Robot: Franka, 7 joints.
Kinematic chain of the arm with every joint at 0, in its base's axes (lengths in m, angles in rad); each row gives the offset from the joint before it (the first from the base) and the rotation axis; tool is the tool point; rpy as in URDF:
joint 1: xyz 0 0 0.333 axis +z
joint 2: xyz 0 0 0 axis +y
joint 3: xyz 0 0 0.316 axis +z
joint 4: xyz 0.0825 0 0 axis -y
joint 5: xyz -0.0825 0 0.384 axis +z
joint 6: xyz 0 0 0 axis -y
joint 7: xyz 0.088 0 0 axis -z
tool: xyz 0 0 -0.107 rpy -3.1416 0 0
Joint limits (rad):
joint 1: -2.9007..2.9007
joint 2: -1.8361..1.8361
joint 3: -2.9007..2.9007
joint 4: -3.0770..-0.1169
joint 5: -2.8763..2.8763
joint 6: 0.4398..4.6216
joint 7: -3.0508..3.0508
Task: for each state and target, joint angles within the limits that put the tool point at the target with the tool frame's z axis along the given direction. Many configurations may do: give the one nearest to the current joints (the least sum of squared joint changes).
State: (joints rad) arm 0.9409 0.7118 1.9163 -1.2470 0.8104 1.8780 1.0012
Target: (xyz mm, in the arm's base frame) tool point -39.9 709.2 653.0 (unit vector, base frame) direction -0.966 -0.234 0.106
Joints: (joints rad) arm 1.0372 1.1085 1.5070 -0.6894 0.4654 1.5648 1.0012
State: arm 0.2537 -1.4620 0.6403 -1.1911 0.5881 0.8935 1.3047
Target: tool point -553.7 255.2 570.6 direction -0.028 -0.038 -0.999
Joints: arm 0.4759 -1.2510 1.0762 -1.4115 1.3416 1.0330 1.3047
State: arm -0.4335 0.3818 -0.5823 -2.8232 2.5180 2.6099 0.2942
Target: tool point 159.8 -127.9 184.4 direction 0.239 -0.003 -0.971
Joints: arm -0.0311 -0.1618 -0.2844 -3.0767 1.9362 3.1132 0.2942
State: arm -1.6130 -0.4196 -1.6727 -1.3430 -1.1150 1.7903 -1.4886
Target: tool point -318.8 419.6 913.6 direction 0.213 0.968 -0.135
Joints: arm -1.9551 -0.0013 -2.0119 -1.1490 -1.1601 2.0514 -1.4886
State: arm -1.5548 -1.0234 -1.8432 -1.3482 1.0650 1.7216 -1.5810
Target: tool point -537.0 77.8 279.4 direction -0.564 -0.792 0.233
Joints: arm -1.4834 -0.8775 -1.8592 -2.2298 1.4775 2.2006 -1.5810
